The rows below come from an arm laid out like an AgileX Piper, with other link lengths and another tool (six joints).
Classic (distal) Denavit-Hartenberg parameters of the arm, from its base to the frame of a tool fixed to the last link. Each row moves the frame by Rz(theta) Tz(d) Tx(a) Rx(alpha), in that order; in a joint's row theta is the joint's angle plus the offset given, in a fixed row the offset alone. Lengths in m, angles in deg.
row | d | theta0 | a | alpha
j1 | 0.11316 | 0 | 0 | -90
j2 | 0 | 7.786 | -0.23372 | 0
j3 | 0 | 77.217 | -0.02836 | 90
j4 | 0.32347 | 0 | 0 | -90
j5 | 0 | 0 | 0 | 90
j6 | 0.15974 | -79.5 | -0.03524 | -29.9
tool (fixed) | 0.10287 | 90 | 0 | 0
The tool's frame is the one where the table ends.
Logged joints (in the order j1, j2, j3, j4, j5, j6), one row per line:
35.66, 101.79, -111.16, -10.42, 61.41, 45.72
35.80, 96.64, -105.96, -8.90, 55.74, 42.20
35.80, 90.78, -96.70, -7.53, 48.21, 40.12
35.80, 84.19, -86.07, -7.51, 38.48, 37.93
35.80, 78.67, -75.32, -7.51, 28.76, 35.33
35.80, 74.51, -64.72, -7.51, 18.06, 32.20
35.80, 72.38, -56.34, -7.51, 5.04, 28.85
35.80, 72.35, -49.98, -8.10, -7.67, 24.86
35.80, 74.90, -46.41, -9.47, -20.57, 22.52
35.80, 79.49, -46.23, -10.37, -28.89, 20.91
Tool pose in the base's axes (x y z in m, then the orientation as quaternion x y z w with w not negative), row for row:
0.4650, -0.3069, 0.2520, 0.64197, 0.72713, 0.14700, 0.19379
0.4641, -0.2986, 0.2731, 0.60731, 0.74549, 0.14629, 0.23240
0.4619, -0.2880, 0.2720, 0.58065, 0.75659, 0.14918, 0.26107
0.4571, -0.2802, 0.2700, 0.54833, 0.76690, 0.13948, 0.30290
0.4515, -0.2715, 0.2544, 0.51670, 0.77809, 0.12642, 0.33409
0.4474, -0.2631, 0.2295, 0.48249, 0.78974, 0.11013, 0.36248
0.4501, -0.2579, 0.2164, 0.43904, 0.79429, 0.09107, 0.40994
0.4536, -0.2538, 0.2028, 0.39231, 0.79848, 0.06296, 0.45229
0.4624, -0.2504, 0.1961, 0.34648, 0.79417, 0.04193, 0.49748
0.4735, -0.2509, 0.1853, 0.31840, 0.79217, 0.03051, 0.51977
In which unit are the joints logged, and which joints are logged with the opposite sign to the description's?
The joints are logged in degrees. Opposite sign: j1.
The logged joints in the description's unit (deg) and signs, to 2 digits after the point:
-35.66, 101.79, -111.16, -10.42, 61.41, 45.72
-35.80, 96.64, -105.96, -8.90, 55.74, 42.20
-35.80, 90.78, -96.70, -7.53, 48.21, 40.12
-35.80, 84.19, -86.07, -7.51, 38.48, 37.93
-35.80, 78.67, -75.32, -7.51, 28.76, 35.33
-35.80, 74.51, -64.72, -7.51, 18.06, 32.20
-35.80, 72.38, -56.34, -7.51, 5.04, 28.85
-35.80, 72.35, -49.98, -8.10, -7.67, 24.86
-35.80, 74.90, -46.41, -9.47, -20.57, 22.52
-35.80, 79.49, -46.23, -10.37, -28.89, 20.91

